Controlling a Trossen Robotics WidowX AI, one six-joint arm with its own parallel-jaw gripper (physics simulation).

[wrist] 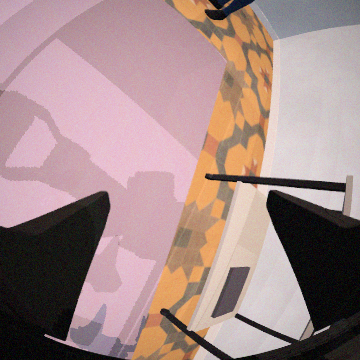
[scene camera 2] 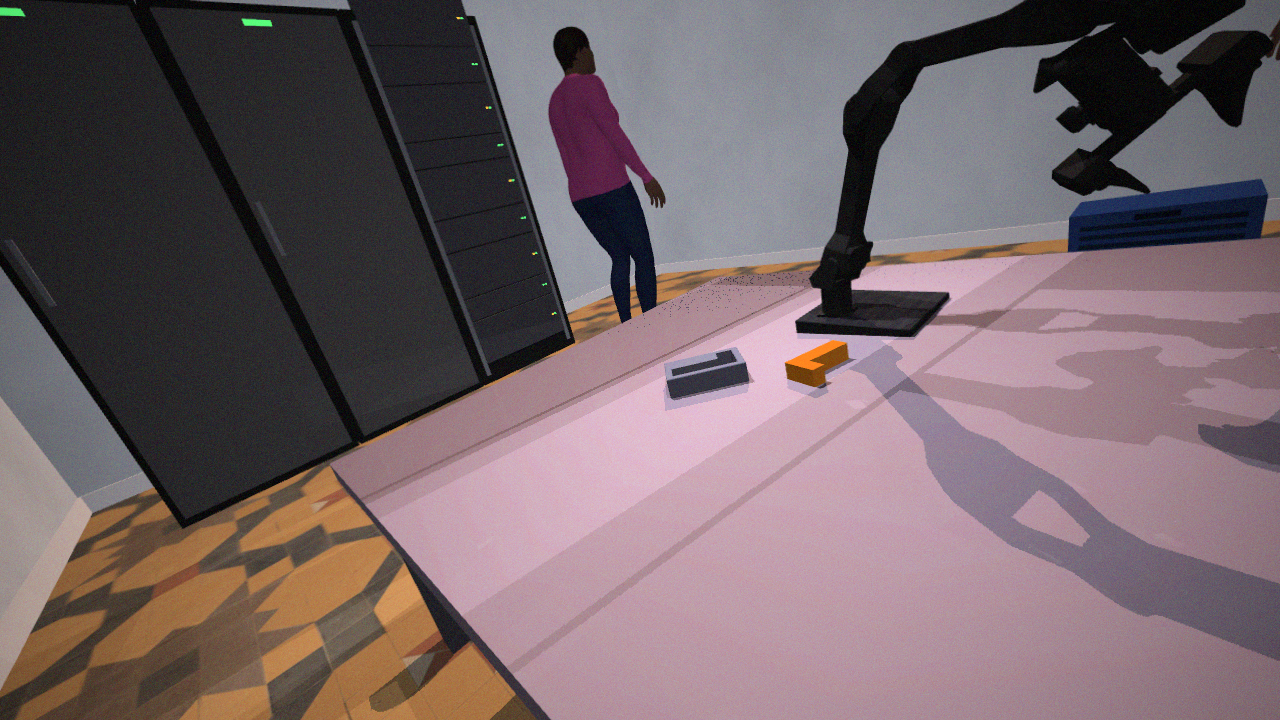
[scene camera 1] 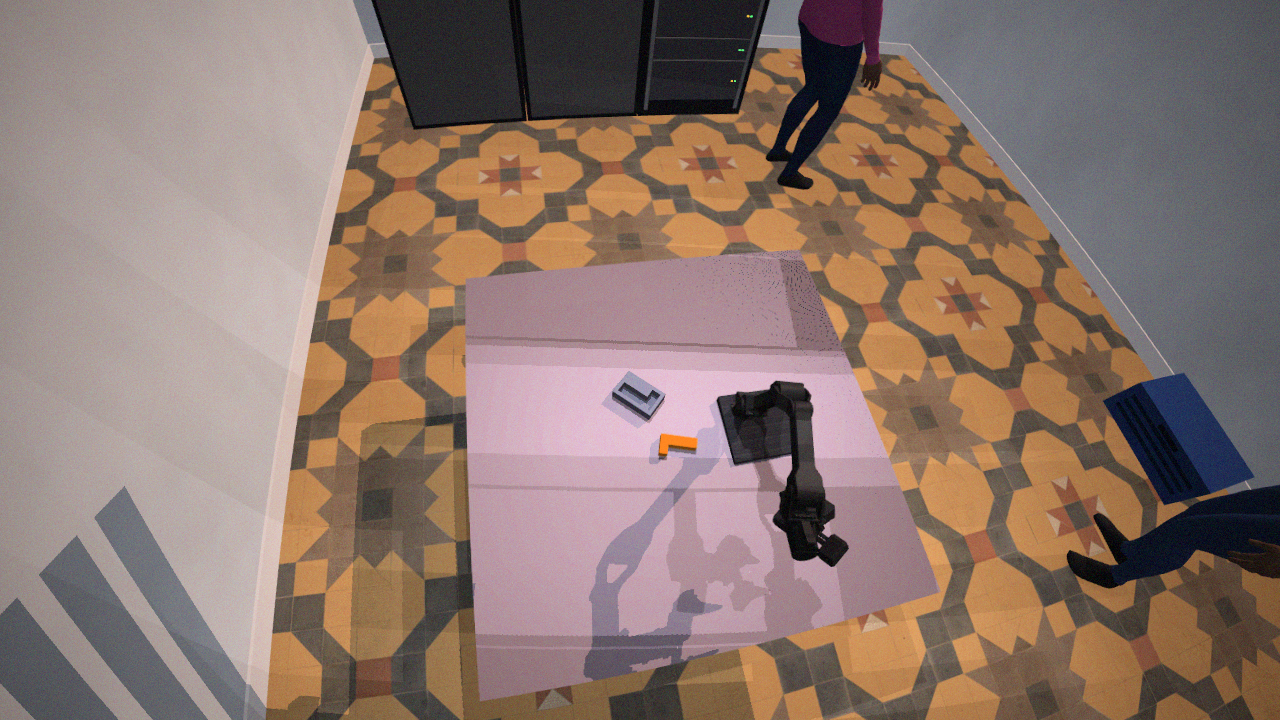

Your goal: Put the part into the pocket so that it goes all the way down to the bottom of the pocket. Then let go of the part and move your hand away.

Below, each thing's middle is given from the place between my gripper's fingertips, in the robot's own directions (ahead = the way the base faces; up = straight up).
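Grey pocket block (scene camera 2: 726, 367): far to the right of my hand, a fair way ahead of it and a fair way below it. Relative to the orange block (scene camera 2: 809, 368), my gripper is 200 mm above, 170 mm short of it and 420 mm to the left of it. Going by their middles, the orange block is the nearest to my gripper of the things named here.
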